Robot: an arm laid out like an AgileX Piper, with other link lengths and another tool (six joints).
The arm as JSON. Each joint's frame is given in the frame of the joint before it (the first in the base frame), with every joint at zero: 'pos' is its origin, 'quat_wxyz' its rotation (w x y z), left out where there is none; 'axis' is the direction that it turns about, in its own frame. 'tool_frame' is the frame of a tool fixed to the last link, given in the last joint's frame.
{
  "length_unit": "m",
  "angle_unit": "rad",
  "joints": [
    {
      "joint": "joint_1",
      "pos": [
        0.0,
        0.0,
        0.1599
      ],
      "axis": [
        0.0,
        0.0,
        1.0
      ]
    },
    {
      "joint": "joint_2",
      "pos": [
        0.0,
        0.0,
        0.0
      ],
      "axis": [
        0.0,
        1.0,
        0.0
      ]
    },
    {
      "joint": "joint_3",
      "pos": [
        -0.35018,
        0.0,
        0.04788
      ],
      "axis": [
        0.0,
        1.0,
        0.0
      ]
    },
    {
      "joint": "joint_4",
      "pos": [
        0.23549,
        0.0,
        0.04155
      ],
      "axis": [
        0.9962,
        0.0,
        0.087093
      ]
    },
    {
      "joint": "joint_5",
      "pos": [
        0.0,
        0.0,
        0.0
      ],
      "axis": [
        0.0,
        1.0,
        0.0
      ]
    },
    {
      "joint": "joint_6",
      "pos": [
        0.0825,
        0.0,
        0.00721
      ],
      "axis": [
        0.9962,
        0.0,
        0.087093
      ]
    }
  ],
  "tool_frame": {
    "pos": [
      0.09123,
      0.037,
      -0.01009
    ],
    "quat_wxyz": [
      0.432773,
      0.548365,
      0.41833,
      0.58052
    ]
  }
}
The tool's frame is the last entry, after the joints.
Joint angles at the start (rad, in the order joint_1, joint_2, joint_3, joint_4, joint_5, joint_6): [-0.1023 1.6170 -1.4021 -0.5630 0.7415 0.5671]
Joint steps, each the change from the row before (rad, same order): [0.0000 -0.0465 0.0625 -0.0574 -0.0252 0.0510]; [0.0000 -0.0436 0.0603 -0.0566 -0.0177 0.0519]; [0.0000 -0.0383 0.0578 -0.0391 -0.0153 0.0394]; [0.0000 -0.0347 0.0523 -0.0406 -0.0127 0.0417]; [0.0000 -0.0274 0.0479 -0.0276 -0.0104 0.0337]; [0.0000 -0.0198 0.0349 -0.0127 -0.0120 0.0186]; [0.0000 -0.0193 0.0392 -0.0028 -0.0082 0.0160]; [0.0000 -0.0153 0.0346 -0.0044 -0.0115 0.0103]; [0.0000 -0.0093 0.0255 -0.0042 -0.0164 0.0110]
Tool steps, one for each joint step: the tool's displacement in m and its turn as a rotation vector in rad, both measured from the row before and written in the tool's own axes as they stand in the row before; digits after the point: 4 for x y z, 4 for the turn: [-0.0104 -0.0047 -0.0087 -0.0318 -0.0111 0.0027]; [-0.0106 -0.0057 -0.0077 -0.0259 -0.0140 0.0029]; [-0.0090 -0.0079 -0.0062 -0.0128 -0.0083 0.0016]; [-0.0085 -0.0071 -0.0054 -0.0135 -0.0088 0.0030]; [-0.0068 -0.0084 -0.0035 -0.0029 -0.0065 0.0034]; [-0.0039 -0.0067 -0.0027 0.0000 0.0017 0.0019]; [-0.0043 -0.0095 -0.0021 0.0112 -0.0003 0.0052]; [-0.0033 -0.0084 -0.0012 0.0085 0.0021 -0.0015]; [-0.0010 -0.0059 -0.0004 0.0041 0.0078 0.0005]
